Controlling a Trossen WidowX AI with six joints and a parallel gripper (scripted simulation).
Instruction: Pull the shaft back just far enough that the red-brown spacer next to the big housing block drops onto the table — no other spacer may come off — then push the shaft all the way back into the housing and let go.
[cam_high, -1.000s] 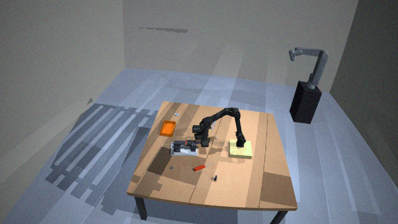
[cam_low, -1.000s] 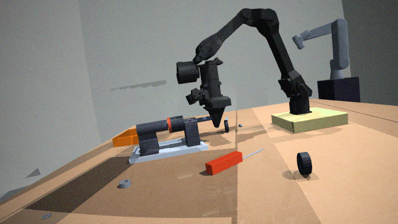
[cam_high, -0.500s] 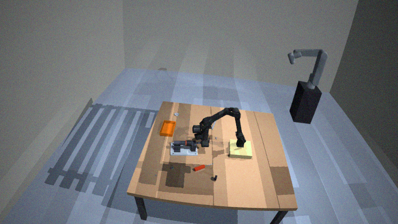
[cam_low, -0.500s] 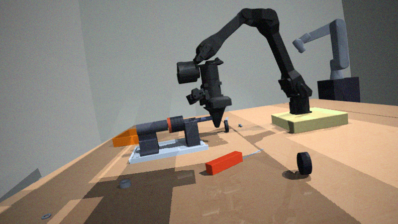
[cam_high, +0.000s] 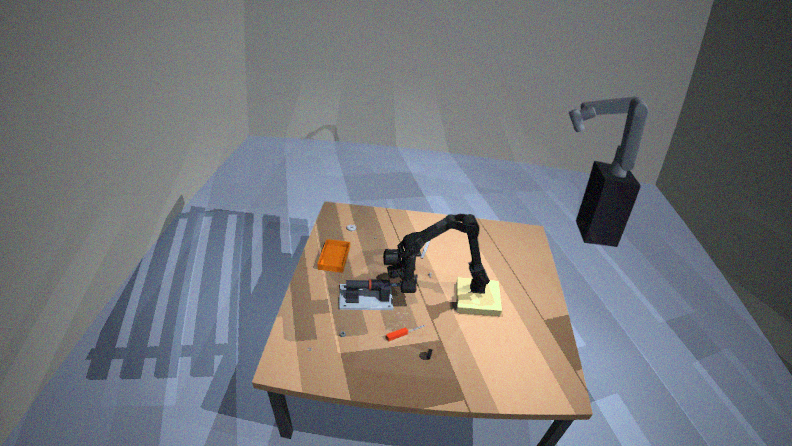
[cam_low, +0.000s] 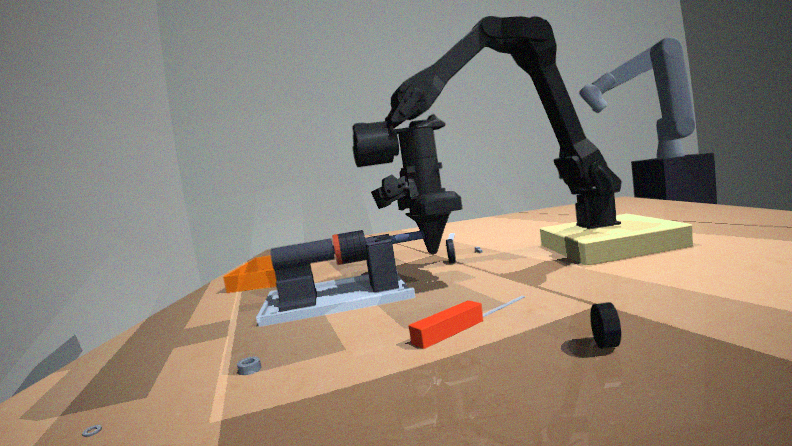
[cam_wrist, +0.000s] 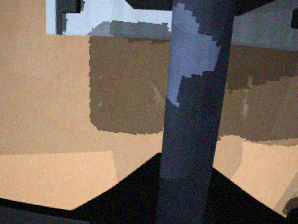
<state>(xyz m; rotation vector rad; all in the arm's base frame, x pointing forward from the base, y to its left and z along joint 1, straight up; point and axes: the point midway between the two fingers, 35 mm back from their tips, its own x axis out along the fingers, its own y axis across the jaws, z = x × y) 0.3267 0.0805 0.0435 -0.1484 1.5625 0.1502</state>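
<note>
Right now my gripper tip is 8 cm short of the shaft, 1 cm to the right of it and 3 cm below it. Round my gripper tip: orange tray 36 cm ahead, 21 cm to the right, 4 cm below; then red-brown spacer 15 cm ahead, 3 cm to the left, 3 cm above; then dark spacer 13 cm ahead, 2 cm to the left, 3 cm above.
</note>
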